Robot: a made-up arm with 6 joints.
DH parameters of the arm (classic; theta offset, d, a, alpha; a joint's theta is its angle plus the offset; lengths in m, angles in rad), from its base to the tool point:
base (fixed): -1.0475 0 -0.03 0
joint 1: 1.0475 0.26 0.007 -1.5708
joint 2: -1.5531 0 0.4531 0
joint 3: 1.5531 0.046 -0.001 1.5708
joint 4: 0 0.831 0.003 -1.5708
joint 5: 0 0.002 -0.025 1.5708
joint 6: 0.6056 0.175 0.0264 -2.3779
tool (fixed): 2.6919 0.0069 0 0
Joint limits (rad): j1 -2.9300..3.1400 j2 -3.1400..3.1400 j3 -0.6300..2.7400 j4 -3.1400..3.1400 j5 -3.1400..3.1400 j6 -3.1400..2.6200
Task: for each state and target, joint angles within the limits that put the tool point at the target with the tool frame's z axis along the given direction. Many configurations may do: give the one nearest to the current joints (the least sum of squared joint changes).
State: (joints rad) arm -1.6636 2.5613 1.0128 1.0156 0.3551 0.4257
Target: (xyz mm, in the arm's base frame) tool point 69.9 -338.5 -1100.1 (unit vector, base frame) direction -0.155 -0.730 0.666
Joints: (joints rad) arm -1.5644 2.4869 0.5664 0.7937 0.2063 0.2614
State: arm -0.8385 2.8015 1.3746 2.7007 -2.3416 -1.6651
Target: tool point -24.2 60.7 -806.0 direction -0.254 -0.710 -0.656
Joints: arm -1.2854 2.4566 0.9233 2.8300 -1.9696 -0.9469
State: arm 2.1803 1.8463 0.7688 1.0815 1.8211 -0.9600
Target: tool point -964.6 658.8 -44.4 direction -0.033 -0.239 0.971
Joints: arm 2.4572 1.1327 0.8540 0.4427 1.4549 -1.2696
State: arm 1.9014 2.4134 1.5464 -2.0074 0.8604 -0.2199
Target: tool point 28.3 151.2 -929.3 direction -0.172 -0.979 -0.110
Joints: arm 2.2729 2.3500 1.0916 -1.8003 1.2232 0.3720
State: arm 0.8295 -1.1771 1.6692 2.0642 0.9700 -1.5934
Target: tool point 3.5 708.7 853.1 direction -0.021 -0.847 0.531
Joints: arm 1.2749 -0.6059 1.8925 1.2662 0.9621 -1.0071
